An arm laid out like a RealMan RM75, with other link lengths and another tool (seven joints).
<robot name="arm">
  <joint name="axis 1" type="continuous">
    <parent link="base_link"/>
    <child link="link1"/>
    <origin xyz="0 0 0.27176" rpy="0 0 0"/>
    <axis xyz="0 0 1"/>
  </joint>
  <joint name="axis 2" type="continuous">
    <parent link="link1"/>
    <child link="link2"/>
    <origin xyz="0 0 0" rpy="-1.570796 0 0"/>
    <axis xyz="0 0 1"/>
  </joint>
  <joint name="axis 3" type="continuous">
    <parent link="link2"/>
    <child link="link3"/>
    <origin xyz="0 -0.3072 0" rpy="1.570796 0 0"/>
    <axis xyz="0 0 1"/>
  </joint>
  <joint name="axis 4" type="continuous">
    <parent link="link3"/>
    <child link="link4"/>
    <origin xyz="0 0 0" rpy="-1.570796 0 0"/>
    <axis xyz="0 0 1"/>
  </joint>
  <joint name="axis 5" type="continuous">
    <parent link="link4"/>
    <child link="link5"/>
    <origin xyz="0 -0.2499 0" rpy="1.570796 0 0"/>
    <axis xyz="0 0 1"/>
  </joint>
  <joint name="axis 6" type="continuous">
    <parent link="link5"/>
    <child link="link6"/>
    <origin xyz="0 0 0" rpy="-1.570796 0 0"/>
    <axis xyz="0 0 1"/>
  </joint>
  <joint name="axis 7" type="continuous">
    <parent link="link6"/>
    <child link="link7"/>
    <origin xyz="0 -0.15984 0" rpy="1.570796 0 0"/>
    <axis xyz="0 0 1"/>
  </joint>
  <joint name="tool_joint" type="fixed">
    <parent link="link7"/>
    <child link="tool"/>
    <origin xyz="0.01 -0.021 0.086" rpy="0.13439 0 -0.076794"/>
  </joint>
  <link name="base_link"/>
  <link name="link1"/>
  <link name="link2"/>
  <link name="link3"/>
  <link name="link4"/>
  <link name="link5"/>
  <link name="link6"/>
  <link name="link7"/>
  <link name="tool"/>
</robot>
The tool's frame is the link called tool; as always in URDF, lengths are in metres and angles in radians. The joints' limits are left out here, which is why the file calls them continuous.
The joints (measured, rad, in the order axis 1, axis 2, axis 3, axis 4, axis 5, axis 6, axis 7), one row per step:
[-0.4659, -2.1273, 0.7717, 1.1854, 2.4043, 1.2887, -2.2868]
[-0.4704, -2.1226, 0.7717, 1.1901, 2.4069, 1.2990, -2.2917]
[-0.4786, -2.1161, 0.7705, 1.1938, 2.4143, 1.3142, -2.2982]
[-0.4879, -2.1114, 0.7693, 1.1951, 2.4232, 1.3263, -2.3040]
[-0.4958, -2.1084, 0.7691, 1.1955, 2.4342, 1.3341, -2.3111]
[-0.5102, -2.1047, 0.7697, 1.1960, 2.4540, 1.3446, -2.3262]
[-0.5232, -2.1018, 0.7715, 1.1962, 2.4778, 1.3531, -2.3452]
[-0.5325, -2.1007, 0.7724, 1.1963, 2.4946, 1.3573, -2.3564]
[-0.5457, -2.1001, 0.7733, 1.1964, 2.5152, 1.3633, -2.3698]
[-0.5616, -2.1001, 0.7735, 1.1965, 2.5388, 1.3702, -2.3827]
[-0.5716, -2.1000, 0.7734, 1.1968, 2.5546, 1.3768, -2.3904]
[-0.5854, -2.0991, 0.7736, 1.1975, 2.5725, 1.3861, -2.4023]
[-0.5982, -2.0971, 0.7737, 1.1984, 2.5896, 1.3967, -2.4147]
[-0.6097, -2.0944, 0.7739, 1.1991, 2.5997, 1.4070, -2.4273]
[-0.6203, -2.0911, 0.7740, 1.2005, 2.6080, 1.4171, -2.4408]
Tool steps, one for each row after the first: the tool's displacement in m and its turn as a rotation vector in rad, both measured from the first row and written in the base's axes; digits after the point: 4 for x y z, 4 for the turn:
[0.0020, 0.0008, 0.0023, -0.0046, 0.0026, -0.0029]
[0.0043, 0.0017, 0.0046, -0.0139, 0.0077, -0.0052]
[0.0066, 0.0029, 0.0059, -0.0231, 0.0129, -0.0068]
[0.0078, 0.0039, 0.0064, -0.0306, 0.0190, -0.0050]
[0.0102, 0.0060, 0.0069, -0.0416, 0.0285, 0.0000]
[0.0112, 0.0075, 0.0070, -0.0520, 0.0399, 0.0111]
[0.0120, 0.0089, 0.0071, -0.0579, 0.0489, 0.0173]
[0.0140, 0.0109, 0.0067, -0.0658, 0.0593, 0.0231]
[0.0168, 0.0134, 0.0063, -0.0746, 0.0718, 0.0275]
[0.0185, 0.0145, 0.0060, -0.0819, 0.0804, 0.0307]
[0.0215, 0.0164, 0.0058, -0.0905, 0.0892, 0.0343]
[0.0241, 0.0178, 0.0063, -0.0989, 0.0977, 0.0394]
[0.0273, 0.0194, 0.0069, -0.1054, 0.1005, 0.0432]
[0.0305, 0.0209, 0.0081, -0.1101, 0.1022, 0.0477]

